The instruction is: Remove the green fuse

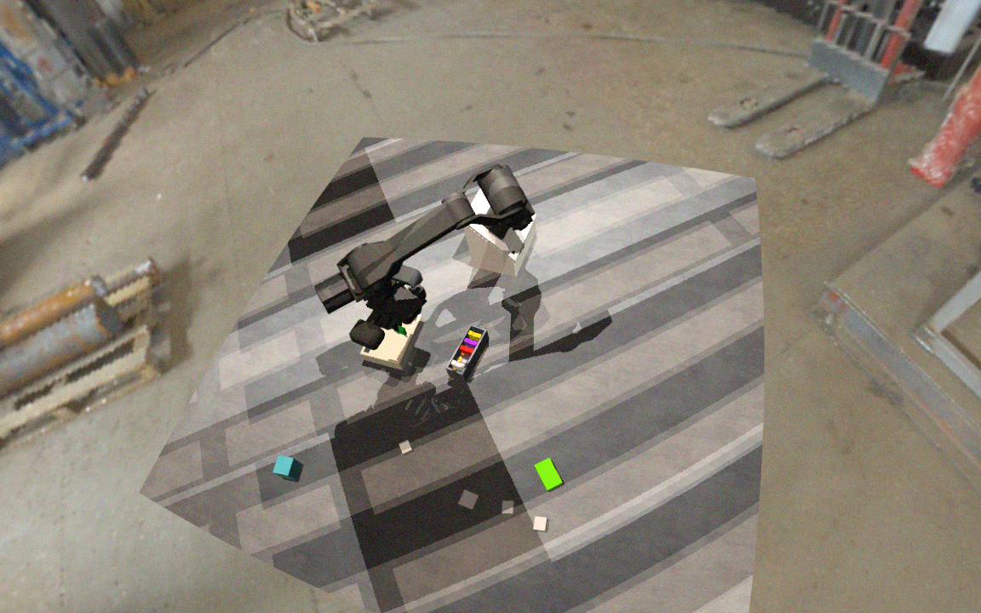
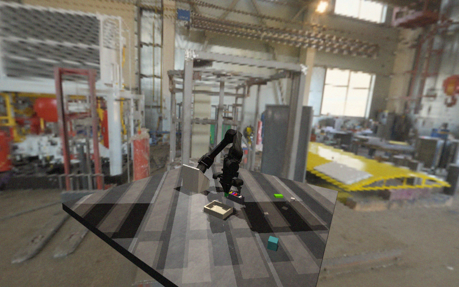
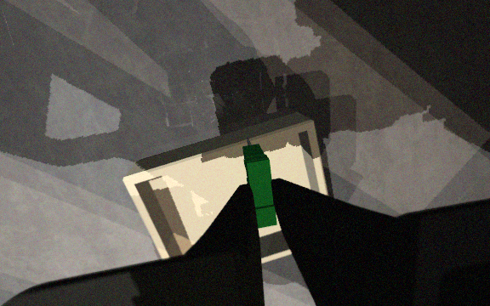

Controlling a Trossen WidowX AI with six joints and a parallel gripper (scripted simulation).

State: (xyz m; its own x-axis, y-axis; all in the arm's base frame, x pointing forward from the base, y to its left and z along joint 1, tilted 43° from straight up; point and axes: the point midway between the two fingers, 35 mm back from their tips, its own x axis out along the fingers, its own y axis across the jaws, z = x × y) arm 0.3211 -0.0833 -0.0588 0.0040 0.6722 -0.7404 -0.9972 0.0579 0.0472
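My gripper tip is 10 mm past the tray, 50 mm to the left of it and 100 mm above it. Also, from my gripper tip: lime flat block 170 mm ahead, 380 mm to the left, 90 mm below; then cyan cube 350 mm ahead, 130 mm to the right, 80 mm below; then green fuse 10 mm below.
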